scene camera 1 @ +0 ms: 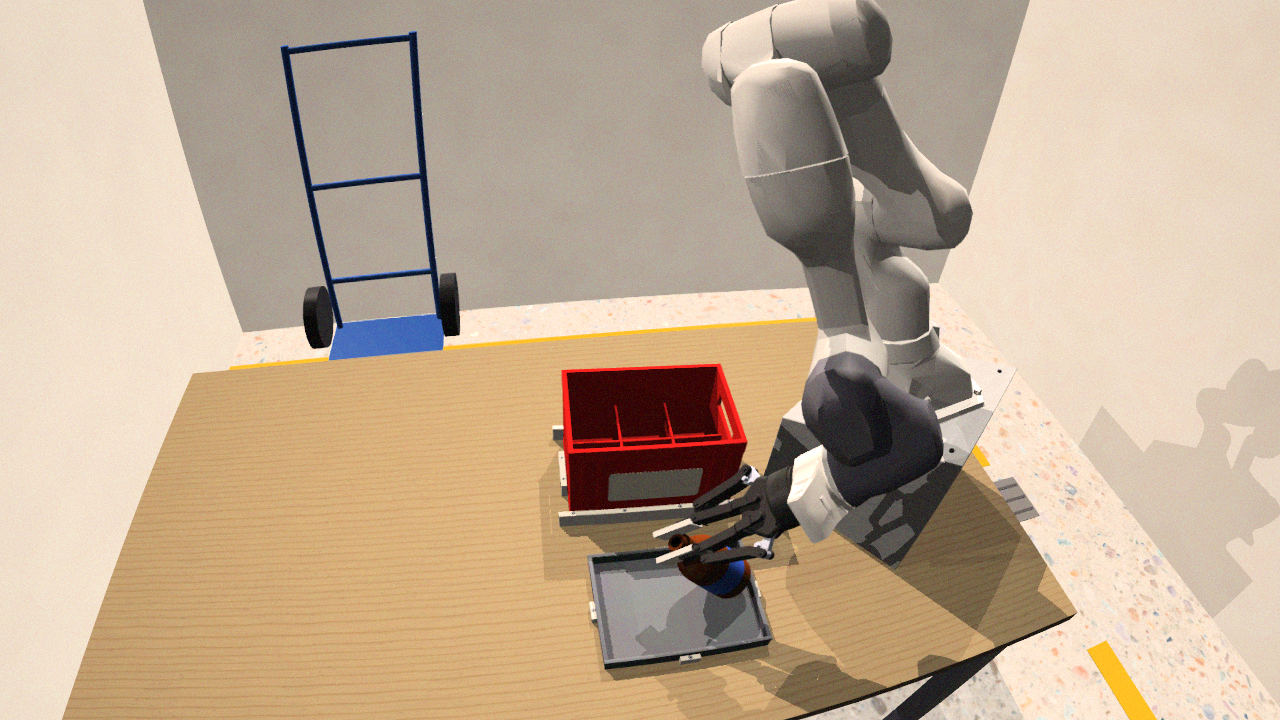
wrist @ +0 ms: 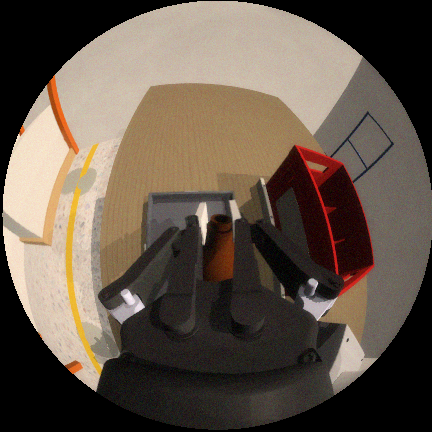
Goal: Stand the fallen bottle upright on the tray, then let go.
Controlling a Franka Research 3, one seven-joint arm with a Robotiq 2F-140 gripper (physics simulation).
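A brown bottle [scene camera 1: 707, 570] [wrist: 219, 255] with a blue label is tilted, its neck up toward the left and its base down toward the right in the scene view. It is over the right part of the grey tray [scene camera 1: 598, 617] [wrist: 149, 220]; whether its base touches the tray I cannot tell. My gripper [scene camera 1: 673, 544] [wrist: 217, 210] is shut on the bottle near its neck, with the fingers reaching in low from the right. The fingers hide part of the bottle in both views.
A red divided crate [scene camera 1: 657, 452] [wrist: 327, 215] stands behind the tray, close to the gripper, with metal rails [scene camera 1: 617, 516] along its foot. The robot's base is at the right of the wooden table [scene camera 1: 358, 501]. A blue hand truck [scene camera 1: 366, 182] stands behind the table.
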